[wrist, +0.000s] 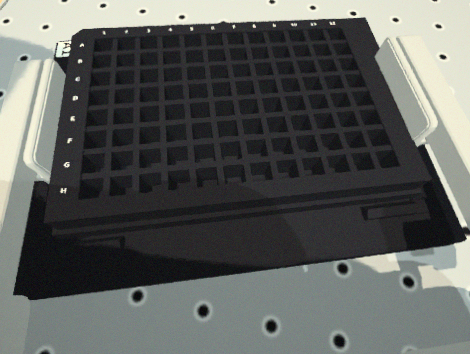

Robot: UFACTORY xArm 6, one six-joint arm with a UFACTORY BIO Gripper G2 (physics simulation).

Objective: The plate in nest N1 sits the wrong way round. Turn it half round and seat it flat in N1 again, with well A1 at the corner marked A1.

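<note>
The black 96-well plate [240, 198] lies across the middle of the wrist view, with row letters A to H down its left side and numbers 1 to 12 along its far edge. Well A1 is at its far left corner, beside a small, partly hidden white label [63, 49]. My gripper [231, 112] is shut on the plate, one pad at each short side. The black nest [45, 270] shows below and in front of the plate. Whether the plate's underside touches the nest floor is hidden.
A pale deck [235, 312] with rows of dark round holes extends in front of the nest and behind the plate. Shadows fall across the nest and the deck. Pale angular shapes [435, 282] show at the lower right, beside the nest.
</note>
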